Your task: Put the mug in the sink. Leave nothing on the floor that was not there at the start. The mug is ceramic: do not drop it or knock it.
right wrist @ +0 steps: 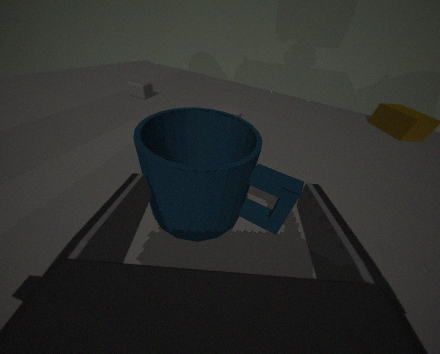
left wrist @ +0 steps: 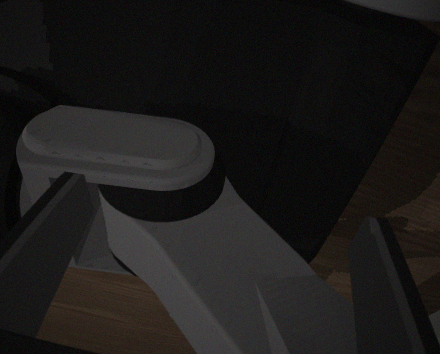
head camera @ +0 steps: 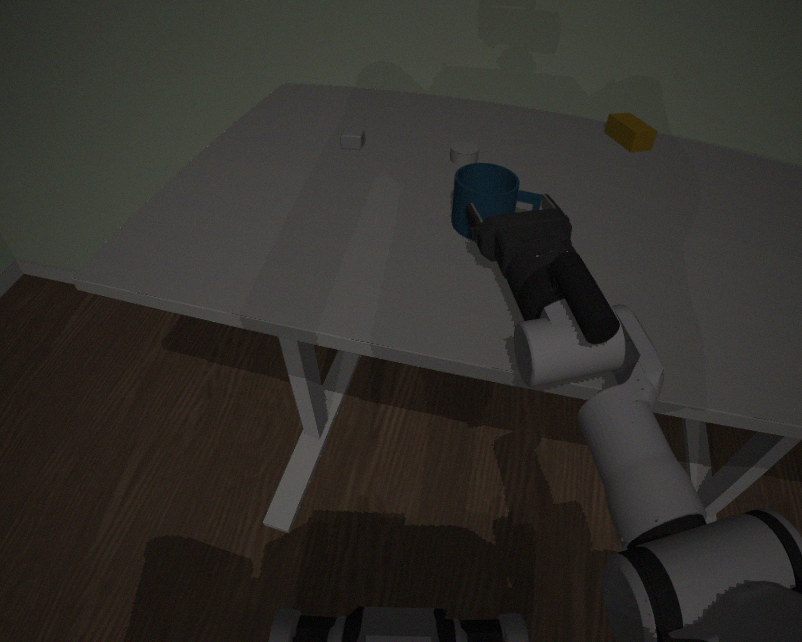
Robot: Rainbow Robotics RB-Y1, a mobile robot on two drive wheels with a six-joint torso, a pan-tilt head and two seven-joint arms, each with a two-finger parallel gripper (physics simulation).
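Places are measured from the robot's base along level axes (x back, y down, z right), in centimetres.
Where they show: left gripper, between the fingertips: (left wrist: pixel 219 213); right gripper, between the fingertips: (right wrist: pixel 223 189) (head camera: pixel 507 204).
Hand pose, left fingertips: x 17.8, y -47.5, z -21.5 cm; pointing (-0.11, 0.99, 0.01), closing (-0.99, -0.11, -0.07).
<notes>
Each offset is from my left fingertips to the top centre of the thing. "spot": to the spot under its first point. Level surfaces: height alone.
The blue mug {dz +34.3, dx -64.6, dy -55.7 cm} (head camera: pixel 486 197) (right wrist: pixel 197 190) appears to stand upright on the grey table {dy -47.7 cm} (head camera: pixel 321 267), its handle toward the right of the picture. My right gripper (head camera: pixel 509 204) (right wrist: pixel 223 189) is open around it, low over the table. In the right wrist view one finger is beside the mug's wall and the other beside the handle. Contact with the fingers cannot be told; the gripper hides part of the mug's lower side in the head view. My left gripper (left wrist: pixel 219 213) is open and empty, with a white part of the robot beyond its fingers. The sink does not show.
A yellow block {dz +67.9, dx -98.5, dy -52.2 cm} (head camera: pixel 630 132) (right wrist: pixel 404 122) lies at the table's far right. A small white cylinder {dz +31.6, dx -85.4, dy -50.1 cm} (head camera: pixel 464 153) stands just behind the mug. A small pale block {dz +11.2, dx -90.1, dy -50.5 cm} (head camera: pixel 351 139) (right wrist: pixel 142 90) lies further left. A green wall (head camera: pixel 200 40) is behind the table; table legs {spot: dz -5.3, dx -82.2, dy +24.5 cm} (head camera: pixel 307 401) stand below.
</notes>
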